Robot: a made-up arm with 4 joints. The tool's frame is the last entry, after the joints.
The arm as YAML. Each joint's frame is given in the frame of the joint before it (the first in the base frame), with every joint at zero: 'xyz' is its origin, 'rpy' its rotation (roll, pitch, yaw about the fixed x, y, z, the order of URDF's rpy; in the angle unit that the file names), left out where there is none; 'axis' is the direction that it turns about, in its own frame. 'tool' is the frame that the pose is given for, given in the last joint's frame.
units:
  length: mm
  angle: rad
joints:
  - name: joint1
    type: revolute
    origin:
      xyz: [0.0, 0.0, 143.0]
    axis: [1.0, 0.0, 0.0]
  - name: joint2
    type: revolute
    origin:
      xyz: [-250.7, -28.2, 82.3]
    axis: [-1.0, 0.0, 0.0]
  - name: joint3
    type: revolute
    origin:
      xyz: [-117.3, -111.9, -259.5]
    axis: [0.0, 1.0, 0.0]
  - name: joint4
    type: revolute
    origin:
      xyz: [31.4, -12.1, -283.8]
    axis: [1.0, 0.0, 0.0]
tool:
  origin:
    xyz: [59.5, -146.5, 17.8]
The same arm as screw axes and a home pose.
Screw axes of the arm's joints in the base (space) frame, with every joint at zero. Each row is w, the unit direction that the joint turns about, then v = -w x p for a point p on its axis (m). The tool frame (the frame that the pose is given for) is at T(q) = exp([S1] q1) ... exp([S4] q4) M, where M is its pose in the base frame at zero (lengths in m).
S1: w 1 0 0 v 0 0.143 0
S2: w -1 0 0 v 0 -0.2253 -0.0282
S3: w 0 1 0 v 0.0342 0 -0.368
S4: w 1 0 0 v 0 -0.318 0.1522
M: xyz -0.2771 -0.2987 -0.3002 (m) rpy 0 0 0 (deg, as in URDF)

